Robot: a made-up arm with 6 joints. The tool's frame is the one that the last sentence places.
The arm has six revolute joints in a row. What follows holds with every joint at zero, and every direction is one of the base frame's. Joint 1 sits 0.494 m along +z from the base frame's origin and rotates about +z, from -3.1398 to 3.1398 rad. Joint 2 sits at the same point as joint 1 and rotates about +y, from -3.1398 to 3.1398 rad. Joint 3 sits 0.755 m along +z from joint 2 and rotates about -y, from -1.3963 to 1.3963 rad. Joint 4 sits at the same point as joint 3 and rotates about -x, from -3.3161 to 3.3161 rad. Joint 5 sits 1.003 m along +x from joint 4 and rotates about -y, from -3.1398 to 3.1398 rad. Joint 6 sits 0.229 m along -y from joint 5 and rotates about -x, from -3.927 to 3.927 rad. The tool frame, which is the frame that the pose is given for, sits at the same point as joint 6; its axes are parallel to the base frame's.
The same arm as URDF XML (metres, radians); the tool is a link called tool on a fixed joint. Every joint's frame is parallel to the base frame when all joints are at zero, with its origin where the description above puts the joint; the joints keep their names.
<robot name="arm">
  <joint name="joint 1" type="revolute">
    <parent link="base"/>
    <child link="link1"/>
    <origin xyz="0 0 0.494"/>
    <axis xyz="0 0 1"/>
    <limit lower="-3.1398" upper="3.1398"/>
  </joint>
  <joint name="joint 2" type="revolute">
    <parent link="link1"/>
    <child link="link2"/>
    <origin xyz="0 0 0"/>
    <axis xyz="0 1 0"/>
    <limit lower="-3.1398" upper="3.1398"/>
  </joint>
  <joint name="joint 3" type="revolute">
    <parent link="link2"/>
    <child link="link3"/>
    <origin xyz="0 0 0.755"/>
    <axis xyz="0 -1 0"/>
    <limit lower="-1.3963" upper="1.3963"/>
  </joint>
  <joint name="joint 4" type="revolute">
    <parent link="link3"/>
    <child link="link4"/>
    <origin xyz="0 0 0"/>
    <axis xyz="-1 0 0"/>
    <limit lower="-3.3161" upper="3.3161"/>
  </joint>
  <joint name="joint 5" type="revolute">
    <parent link="link4"/>
    <child link="link5"/>
    <origin xyz="1.003 0 0"/>
    <axis xyz="0 -1 0"/>
    <limit lower="-3.1398" upper="3.1398"/>
  </joint>
  <joint name="joint 6" type="revolute">
    <parent link="link5"/>
    <child link="link6"/>
    <origin xyz="0 -0.229 0"/>
    <axis xyz="-1 0 0"/>
    <limit lower="-3.927" upper="3.927"/>
  </joint>
  <joint name="tool_joint" type="fixed">
    <parent link="link6"/>
    <child link="tool"/>
    <origin xyz="0 0 0"/>
  </joint>
  <link name="base"/>
  <link name="link1"/>
  <link name="link2"/>
  <link name="link3"/>
  <link name="link4"/>
  <link name="link5"/>
  <link name="link6"/>
  <link name="tool"/>
</robot>

